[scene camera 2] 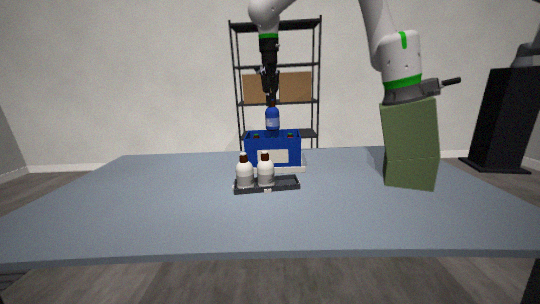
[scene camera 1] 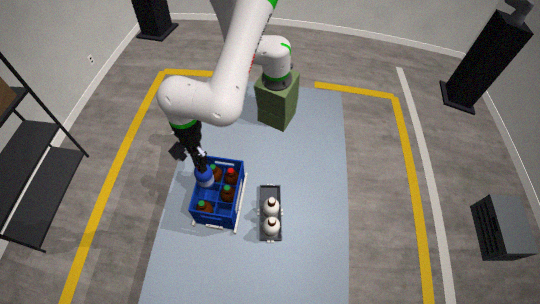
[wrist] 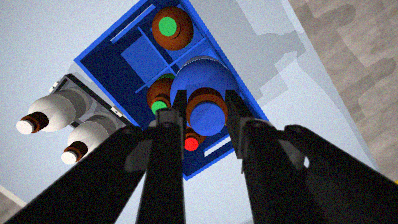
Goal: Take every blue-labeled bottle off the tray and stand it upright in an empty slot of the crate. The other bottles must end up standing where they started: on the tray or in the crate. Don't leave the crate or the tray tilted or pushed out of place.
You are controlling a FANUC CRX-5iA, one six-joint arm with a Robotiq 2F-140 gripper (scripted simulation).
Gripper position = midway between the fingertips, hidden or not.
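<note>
Through scene camera 2 I can see my gripper [scene camera 2: 271, 105]. The wrist view shows me the gripper as well [wrist: 205, 104].
</note>
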